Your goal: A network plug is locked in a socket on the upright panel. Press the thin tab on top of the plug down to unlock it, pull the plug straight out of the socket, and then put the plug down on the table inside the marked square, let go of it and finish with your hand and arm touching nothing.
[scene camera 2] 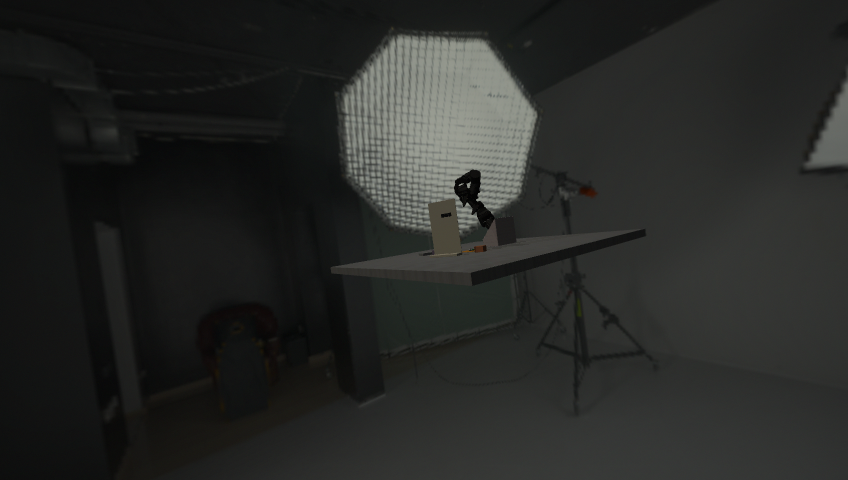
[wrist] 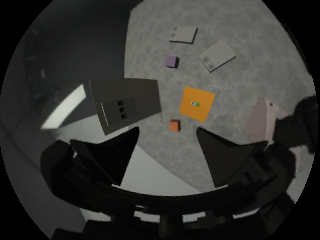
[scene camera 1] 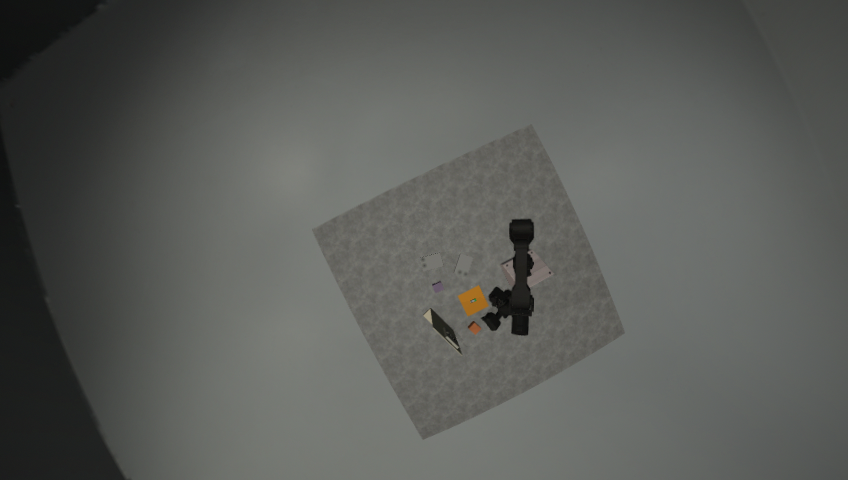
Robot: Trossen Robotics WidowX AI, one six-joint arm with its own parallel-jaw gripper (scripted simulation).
Observation:
My gripper (wrist: 168,130) is open, with nothing in its grasp. Also in view: an upright panel (scene camera 2: 443,216).
The upright panel shows as well in the wrist view (wrist: 121,102).

